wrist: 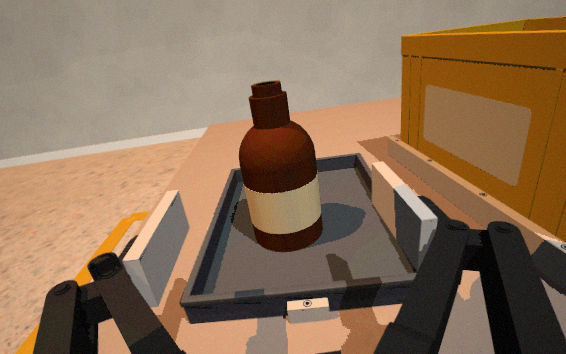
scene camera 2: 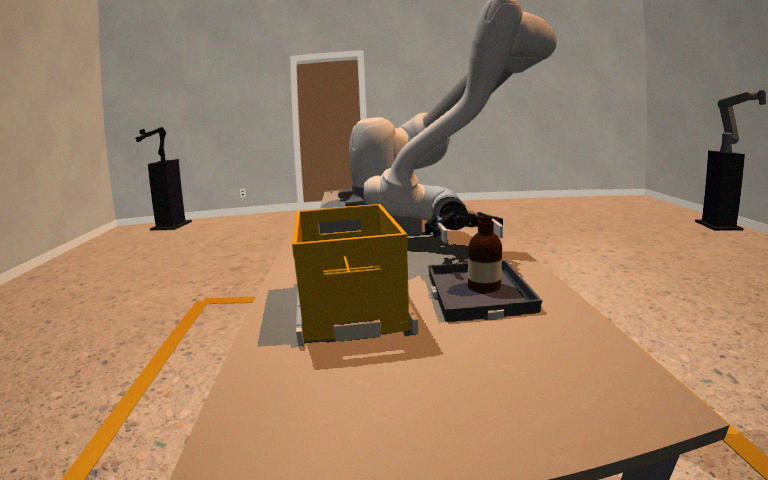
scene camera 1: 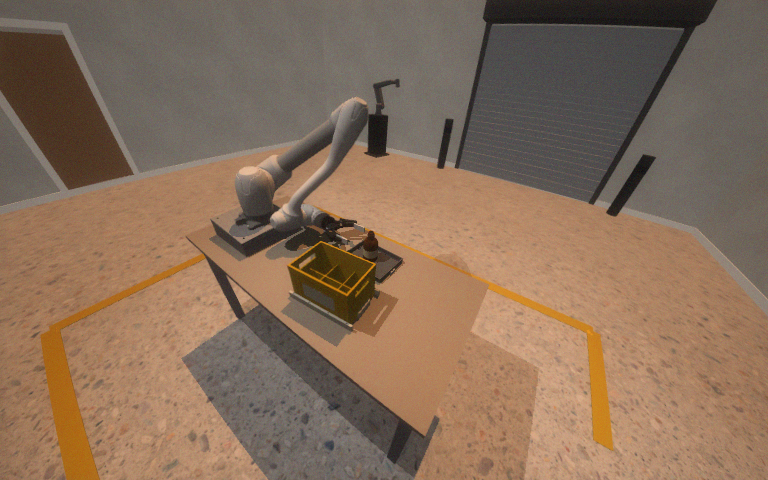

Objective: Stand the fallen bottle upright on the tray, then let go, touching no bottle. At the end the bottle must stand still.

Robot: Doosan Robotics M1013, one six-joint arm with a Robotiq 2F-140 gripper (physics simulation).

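Frame: origin at the arm's base, x down, y right, z back, level; centimetres.
Where they show: gripper, between the fingertips: (wrist: 277, 196) (scene camera 2: 474, 234) (scene camera 1: 356, 235); arm's base, origin of its link: (scene camera 1: 260, 217).
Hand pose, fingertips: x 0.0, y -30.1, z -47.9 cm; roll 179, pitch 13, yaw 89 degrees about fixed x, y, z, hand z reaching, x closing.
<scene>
Things, the pixels of their top centre, and the offset from my fingertips. Level surfaces: height alone.
- brown bottle with a cream label, centre of its top: (wrist: 265, 83) (scene camera 2: 485, 216) (scene camera 1: 371, 232) dy -1.9, dx -6.2, dz -9.0 cm
- dark tray, centre of its top: (wrist: 298, 203) (scene camera 2: 480, 281) (scene camera 1: 371, 257) dy -0.8, dx +7.2, dz -11.1 cm
- yellow crate with dividers, centre of its top: (wrist: 559, 21) (scene camera 2: 343, 220) (scene camera 1: 332, 264) dy +25.7, dx -7.8, dz -18.3 cm
- table, height of its surface: dx +9.8 cm
A brown bottle with a cream label (scene camera 1: 370, 246) (scene camera 2: 484, 254) (wrist: 280, 165) stands upright on the dark tray (scene camera 1: 390, 264) (scene camera 2: 467, 313) (wrist: 240, 301). Its base is flat on the tray floor, inside the rim. My gripper (scene camera 1: 350, 233) (scene camera 2: 470, 229) (wrist: 277, 196) is open and empty. It is back from the bottle on the robot's side, with its light finger pads wide apart. In the wrist view the bottle shows beyond and between the pads, with a gap on each side. No finger touches it.
A yellow crate with dividers (scene camera 1: 362, 294) (scene camera 2: 351, 294) (wrist: 465, 70) stands beside the tray on the table (scene camera 1: 430, 322) (scene camera 2: 453, 396), with low light-coloured rails at its base. In the wrist view it is on the right, beyond the right finger. Small light blocks sit against the tray's outer walls.
</scene>
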